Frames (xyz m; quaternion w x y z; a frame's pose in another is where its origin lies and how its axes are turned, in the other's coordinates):
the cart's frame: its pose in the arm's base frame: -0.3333 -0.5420 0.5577 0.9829 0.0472 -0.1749 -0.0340
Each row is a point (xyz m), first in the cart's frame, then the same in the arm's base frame.
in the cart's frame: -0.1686 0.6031 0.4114
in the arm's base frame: -0.6036 0.0378 0.9478
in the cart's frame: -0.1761 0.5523 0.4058
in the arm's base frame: -0.6112 -0.0116 0.9347
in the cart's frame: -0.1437 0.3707 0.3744
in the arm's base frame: -0.5791 -0.1921 0.8974
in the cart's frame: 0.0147 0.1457 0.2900
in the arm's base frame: -0.4128 -0.4220 0.8489
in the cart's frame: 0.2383 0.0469 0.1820
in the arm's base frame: -0.1709 -0.5300 0.8138
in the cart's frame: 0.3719 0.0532 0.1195
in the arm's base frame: -0.0238 -0.5298 0.8016
